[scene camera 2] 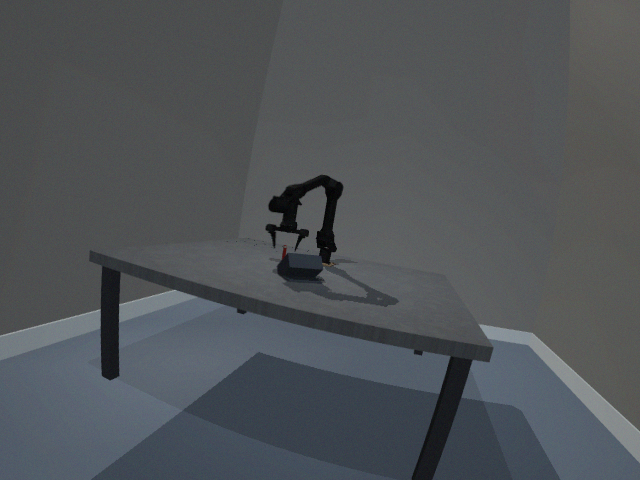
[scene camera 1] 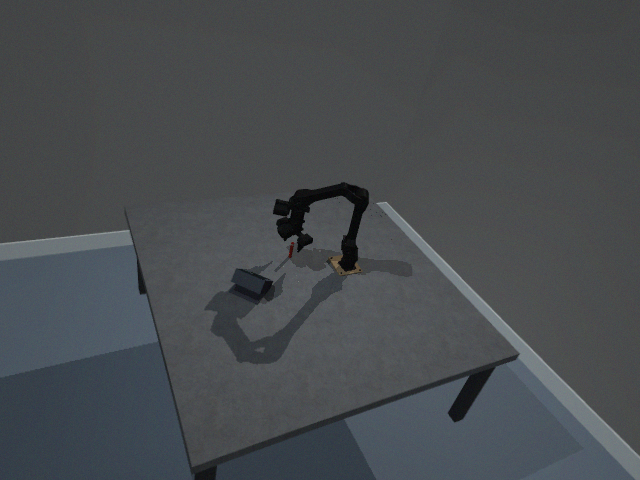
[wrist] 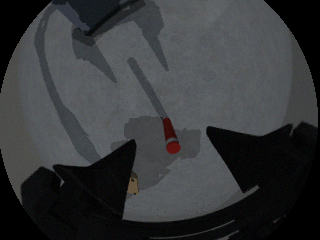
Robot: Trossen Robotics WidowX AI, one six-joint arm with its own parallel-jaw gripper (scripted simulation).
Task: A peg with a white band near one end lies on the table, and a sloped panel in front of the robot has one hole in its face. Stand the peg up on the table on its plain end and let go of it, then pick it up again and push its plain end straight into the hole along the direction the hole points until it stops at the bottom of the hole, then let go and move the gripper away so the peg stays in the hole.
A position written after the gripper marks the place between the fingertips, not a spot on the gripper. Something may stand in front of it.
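Note:
Gripper (wrist: 171, 137): open, holds nothing. Sloped panel (scene camera 2: 299, 265): also visible.

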